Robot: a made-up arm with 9 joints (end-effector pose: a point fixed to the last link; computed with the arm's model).
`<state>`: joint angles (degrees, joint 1 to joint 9).
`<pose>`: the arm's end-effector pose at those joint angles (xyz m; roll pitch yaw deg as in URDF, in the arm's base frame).
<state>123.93 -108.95 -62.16 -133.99 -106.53 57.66 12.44 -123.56 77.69</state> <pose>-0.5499 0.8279 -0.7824 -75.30 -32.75 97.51</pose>
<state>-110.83 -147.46 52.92 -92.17 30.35 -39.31 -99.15 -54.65 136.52</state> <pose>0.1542 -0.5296 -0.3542 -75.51 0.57 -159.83</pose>
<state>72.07 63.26 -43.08 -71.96 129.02 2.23 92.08 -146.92 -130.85</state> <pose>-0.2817 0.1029 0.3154 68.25 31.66 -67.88</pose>
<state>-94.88 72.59 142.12 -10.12 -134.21 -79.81 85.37 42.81 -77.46</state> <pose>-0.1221 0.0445 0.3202 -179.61 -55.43 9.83</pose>
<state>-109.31 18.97 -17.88 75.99 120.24 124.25 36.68 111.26 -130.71</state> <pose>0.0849 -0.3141 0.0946 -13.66 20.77 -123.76</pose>
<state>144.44 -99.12 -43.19 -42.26 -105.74 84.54 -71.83 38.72 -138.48</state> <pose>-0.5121 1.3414 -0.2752 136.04 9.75 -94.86</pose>
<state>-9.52 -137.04 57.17 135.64 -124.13 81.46 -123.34 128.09 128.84</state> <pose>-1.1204 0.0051 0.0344 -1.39 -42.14 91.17</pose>
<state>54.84 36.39 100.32 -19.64 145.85 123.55 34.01 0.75 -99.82</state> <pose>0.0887 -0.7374 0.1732 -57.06 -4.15 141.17</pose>
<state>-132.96 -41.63 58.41 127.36 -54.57 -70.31 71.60 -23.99 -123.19</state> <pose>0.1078 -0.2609 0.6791 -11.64 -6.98 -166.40</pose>
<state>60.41 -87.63 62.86 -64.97 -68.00 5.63 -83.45 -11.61 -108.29</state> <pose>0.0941 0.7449 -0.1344 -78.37 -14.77 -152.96</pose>
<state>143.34 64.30 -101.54 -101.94 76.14 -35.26 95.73 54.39 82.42</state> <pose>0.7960 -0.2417 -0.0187 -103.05 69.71 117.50</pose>
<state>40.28 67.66 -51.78 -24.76 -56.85 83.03 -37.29 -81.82 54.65</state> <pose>0.2663 -1.3285 -0.2055 -20.69 -74.13 -148.56</pose>
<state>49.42 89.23 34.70 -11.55 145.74 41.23 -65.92 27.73 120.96</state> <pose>-0.2982 -0.6832 -0.4973 -90.69 5.43 60.31</pose>
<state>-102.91 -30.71 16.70 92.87 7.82 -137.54 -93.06 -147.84 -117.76</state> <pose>-0.9880 -0.0205 -0.2286 -66.70 -66.20 63.17</pose>
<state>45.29 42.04 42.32 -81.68 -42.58 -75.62 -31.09 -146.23 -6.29</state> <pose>0.5209 -0.4084 -0.3219 54.33 14.46 174.50</pose>
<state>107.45 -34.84 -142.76 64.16 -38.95 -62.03 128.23 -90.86 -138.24</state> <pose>0.1589 1.2206 0.3497 82.80 -13.76 -125.84</pose>
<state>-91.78 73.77 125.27 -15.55 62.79 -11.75 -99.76 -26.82 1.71</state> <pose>-0.5988 0.2290 0.3759 174.68 2.98 -86.32</pose>
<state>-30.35 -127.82 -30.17 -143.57 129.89 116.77 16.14 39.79 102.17</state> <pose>0.8369 0.2123 -0.0957 -114.27 27.63 155.60</pose>
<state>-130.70 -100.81 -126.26 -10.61 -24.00 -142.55 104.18 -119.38 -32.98</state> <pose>0.6266 0.1333 -0.6593 132.40 -46.77 -175.20</pose>
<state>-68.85 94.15 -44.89 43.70 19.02 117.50 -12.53 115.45 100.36</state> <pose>1.2097 0.1256 -0.5149 -152.77 -1.28 100.65</pose>
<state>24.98 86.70 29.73 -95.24 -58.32 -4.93 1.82 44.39 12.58</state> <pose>0.9801 0.5958 -0.4565 10.67 -0.25 -96.78</pose>
